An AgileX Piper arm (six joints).
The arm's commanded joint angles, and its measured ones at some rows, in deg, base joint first. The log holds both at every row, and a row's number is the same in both.
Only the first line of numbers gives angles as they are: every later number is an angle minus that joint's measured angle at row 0.
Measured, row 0:
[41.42, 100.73, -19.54, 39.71, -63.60, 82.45]
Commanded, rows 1 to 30:
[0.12, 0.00, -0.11, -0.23, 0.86, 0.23]
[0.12, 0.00, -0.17, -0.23, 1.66, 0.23]
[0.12, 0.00, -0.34, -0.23, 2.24, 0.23]
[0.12, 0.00, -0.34, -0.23, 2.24, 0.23]
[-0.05, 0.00, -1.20, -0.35, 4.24, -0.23]
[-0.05, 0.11, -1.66, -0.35, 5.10, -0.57]
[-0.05, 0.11, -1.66, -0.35, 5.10, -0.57]
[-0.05, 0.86, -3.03, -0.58, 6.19, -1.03]
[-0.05, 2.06, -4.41, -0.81, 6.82, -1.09]
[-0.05, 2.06, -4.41, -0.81, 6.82, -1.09]
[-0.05, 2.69, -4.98, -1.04, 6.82, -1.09]
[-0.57, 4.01, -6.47, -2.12, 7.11, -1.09]
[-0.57, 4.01, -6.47, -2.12, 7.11, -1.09]
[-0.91, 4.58, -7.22, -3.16, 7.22, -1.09]
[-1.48, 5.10, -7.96, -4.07, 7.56, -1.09]
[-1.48, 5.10, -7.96, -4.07, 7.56, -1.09]
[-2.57, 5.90, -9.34, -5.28, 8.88, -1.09]
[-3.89, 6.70, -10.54, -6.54, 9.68, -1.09]
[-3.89, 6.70, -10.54, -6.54, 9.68, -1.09]
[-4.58, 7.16, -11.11, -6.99, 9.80, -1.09]
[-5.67, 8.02, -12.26, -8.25, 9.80, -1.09]
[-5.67, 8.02, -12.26, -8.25, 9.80, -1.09]
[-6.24, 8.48, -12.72, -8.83, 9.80, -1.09]
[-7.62, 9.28, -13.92, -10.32, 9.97, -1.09]
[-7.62, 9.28, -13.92, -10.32, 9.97, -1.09]
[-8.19, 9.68, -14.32, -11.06, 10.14, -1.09]
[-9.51, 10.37, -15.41, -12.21, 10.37, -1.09]
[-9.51, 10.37, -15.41, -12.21, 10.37, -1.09]
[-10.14, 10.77, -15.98, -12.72, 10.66, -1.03]
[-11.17, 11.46, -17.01, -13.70, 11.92, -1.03]
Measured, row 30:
[-9.68, 10.77, -15.41, -11.41, 10.37, -0.23]
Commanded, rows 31 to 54:
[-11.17, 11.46, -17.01, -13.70, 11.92, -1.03]
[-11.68, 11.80, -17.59, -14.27, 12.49, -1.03]
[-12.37, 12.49, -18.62, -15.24, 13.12, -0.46]
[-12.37, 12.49, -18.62, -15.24, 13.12, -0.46]
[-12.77, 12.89, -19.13, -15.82, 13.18, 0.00]
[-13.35, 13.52, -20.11, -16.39, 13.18, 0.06]
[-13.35, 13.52, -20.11, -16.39, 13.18, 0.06]
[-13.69, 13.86, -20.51, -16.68, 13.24, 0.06]
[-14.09, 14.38, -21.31, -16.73, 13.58, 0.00]
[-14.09, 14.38, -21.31, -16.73, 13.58, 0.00]
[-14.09, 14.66, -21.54, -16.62, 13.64, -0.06]
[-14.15, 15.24, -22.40, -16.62, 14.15, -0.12]
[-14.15, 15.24, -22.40, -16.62, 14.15, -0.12]
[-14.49, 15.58, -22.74, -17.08, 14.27, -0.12]
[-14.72, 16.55, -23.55, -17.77, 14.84, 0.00]
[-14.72, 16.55, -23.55, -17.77, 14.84, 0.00]
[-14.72, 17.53, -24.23, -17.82, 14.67, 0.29]
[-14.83, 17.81, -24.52, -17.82, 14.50, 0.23]
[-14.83, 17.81, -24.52, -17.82, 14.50, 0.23]
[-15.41, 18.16, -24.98, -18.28, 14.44, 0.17]
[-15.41, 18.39, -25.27, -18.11, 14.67, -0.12]
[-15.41, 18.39, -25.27, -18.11, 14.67, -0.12]
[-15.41, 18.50, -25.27, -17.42, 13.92, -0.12]
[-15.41, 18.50, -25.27, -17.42, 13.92, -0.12]
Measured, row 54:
[-15.12, 18.39, -24.64, -17.36, 14.61, 0.06]
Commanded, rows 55 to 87:
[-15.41, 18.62, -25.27, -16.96, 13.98, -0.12]
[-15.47, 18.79, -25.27, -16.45, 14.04, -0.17]
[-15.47, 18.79, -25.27, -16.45, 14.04, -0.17]
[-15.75, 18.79, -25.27, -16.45, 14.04, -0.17]
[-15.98, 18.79, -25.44, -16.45, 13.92, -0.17]
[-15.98, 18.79, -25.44, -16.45, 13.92, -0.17]
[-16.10, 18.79, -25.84, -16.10, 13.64, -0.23]
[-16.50, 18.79, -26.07, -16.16, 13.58, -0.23]
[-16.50, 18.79, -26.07, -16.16, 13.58, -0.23]
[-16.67, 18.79, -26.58, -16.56, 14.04, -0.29]
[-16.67, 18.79, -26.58, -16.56, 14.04, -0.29]
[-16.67, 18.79, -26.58, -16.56, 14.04, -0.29]
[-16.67, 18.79, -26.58, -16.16, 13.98, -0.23]
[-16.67, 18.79, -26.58, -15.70, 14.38, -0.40]
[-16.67, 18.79, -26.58, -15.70, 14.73, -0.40]
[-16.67, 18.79, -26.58, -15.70, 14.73, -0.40]
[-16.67, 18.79, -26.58, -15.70, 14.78, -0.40]
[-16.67, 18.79, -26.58, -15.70, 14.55, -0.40]
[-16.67, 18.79, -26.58, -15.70, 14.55, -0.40]
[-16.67, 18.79, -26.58, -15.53, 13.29, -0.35]
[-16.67, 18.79, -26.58, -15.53, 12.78, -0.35]
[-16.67, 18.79, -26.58, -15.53, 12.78, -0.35]
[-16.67, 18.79, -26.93, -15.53, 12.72, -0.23]
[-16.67, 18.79, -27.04, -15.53, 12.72, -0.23]
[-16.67, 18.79, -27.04, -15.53, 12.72, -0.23]
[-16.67, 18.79, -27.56, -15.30, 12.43, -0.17]
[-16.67, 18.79, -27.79, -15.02, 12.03, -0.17]
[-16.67, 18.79, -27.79, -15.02, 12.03, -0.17]
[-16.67, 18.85, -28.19, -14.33, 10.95, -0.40]
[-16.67, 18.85, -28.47, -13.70, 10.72, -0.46]
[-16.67, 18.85, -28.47, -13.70, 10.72, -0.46]
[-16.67, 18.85, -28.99, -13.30, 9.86, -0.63]
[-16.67, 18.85, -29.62, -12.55, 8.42, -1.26]
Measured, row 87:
[-16.15, 19.25, -27.21, -14.04, 15.30, -0.06]
